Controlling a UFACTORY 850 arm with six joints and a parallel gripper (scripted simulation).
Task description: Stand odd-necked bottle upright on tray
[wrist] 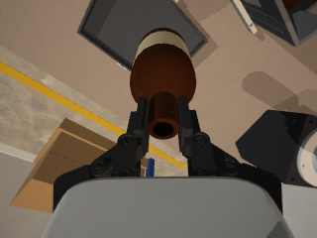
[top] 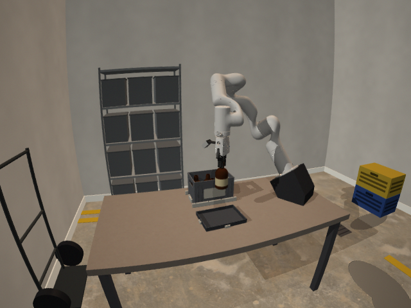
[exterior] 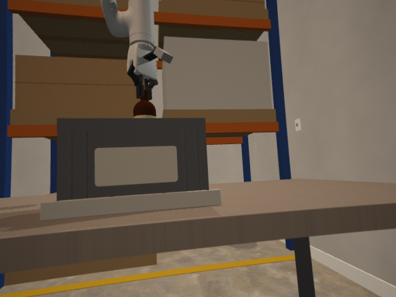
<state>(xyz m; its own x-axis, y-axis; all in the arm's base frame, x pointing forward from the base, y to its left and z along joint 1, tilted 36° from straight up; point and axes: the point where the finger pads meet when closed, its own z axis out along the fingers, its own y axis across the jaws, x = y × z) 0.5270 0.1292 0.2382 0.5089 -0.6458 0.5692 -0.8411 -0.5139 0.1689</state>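
Now: the bottle 7 cm below my hand. The rest, counted from my hand: black tray (32 cm below, 4 cm to the left, 3 cm ahead); then dark grey crate (25 cm below, 23 cm to the right, 7 cm behind).
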